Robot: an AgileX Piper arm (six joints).
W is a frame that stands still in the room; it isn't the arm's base.
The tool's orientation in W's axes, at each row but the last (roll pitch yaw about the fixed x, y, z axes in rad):
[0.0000 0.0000 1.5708]
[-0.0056 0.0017 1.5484]
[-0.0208 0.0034 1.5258]
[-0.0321 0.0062 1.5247]
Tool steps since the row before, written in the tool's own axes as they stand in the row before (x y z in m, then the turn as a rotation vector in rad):
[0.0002 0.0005 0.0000 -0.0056 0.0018 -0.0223]
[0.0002 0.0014 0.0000 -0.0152 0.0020 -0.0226]
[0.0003 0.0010 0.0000 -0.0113 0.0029 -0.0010]
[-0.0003 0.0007 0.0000 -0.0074 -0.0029 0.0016]
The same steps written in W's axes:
[-0.0005 0.0002 0.0000 -0.0018 -0.0056 -0.0223]
[-0.0014 0.0002 0.0000 -0.0022 -0.0152 -0.0226]
[-0.0010 0.0003 0.0000 -0.0034 -0.0112 -0.0010]
[-0.0007 -0.0003 0.0000 0.0025 -0.0075 0.0017]

